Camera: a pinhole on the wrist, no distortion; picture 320 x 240 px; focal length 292.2 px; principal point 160.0 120.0 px. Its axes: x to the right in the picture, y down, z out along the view. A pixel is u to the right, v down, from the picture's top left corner.
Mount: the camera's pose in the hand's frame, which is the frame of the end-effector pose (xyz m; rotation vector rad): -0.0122 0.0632 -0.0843 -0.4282 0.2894 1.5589
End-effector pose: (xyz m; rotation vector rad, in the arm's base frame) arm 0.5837 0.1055 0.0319 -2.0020 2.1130 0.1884
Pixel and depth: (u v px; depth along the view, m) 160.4 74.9 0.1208
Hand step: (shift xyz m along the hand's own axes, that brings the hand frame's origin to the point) -0.0044 0.1171 0.0251
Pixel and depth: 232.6 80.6 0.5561
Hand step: 0.0130 0.4344 0.3579
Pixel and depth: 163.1 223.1 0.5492
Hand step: -0.2543 0.3023 0.3884
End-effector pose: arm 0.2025 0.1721 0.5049 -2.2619 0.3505 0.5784
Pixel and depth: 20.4 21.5 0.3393
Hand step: 0.0712 0.0711 0.2997
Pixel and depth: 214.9 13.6 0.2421
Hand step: 0.0540 0.2137 0.1192
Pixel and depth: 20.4 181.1 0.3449
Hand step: -0.1151 0.0641 0.2908
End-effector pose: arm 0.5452 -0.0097 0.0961 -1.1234 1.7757 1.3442
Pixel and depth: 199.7 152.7 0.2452
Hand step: -0.0614 0.1998 0.1180
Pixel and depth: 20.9 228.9 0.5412
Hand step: -0.2618 0.0620 0.4968
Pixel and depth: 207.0 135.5 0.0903
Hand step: -0.0250 0.1157 -0.0104
